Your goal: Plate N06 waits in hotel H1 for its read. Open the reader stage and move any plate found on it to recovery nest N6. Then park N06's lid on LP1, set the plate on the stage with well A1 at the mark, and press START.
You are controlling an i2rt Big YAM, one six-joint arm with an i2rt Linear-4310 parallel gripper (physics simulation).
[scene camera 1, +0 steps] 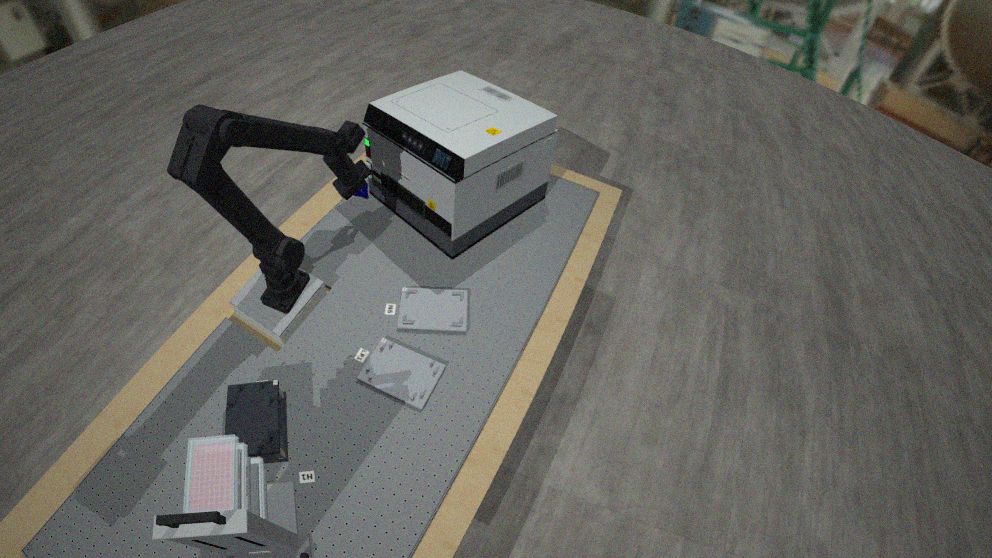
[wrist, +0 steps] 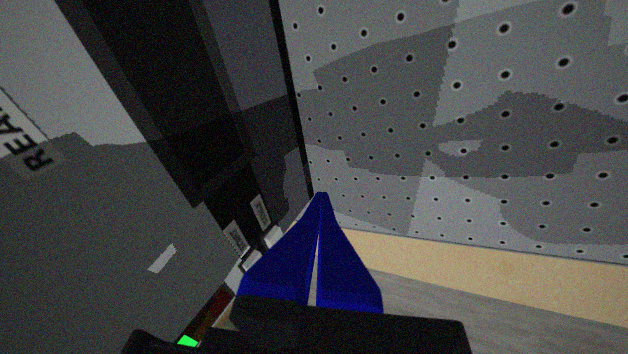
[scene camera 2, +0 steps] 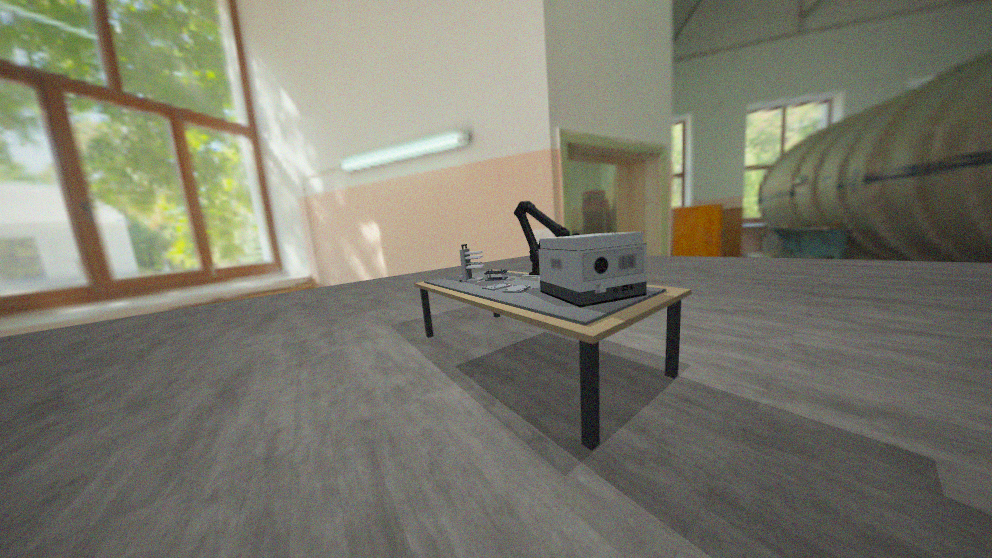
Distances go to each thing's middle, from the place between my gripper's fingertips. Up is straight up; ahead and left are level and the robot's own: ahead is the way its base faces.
Labels:
Now: hand 11 cm short of the dark panel [wrist: 164,57], 2 cm to the right of it and 1 cm below it. Round my hand: N6 plate nest [scene camera 1: 421,309] 29 cm ahead, 24 cm to the right, 8 cm below; then reader [scene camera 1: 460,207] 20 cm to the left, 20 cm ahead, 4 cm above.

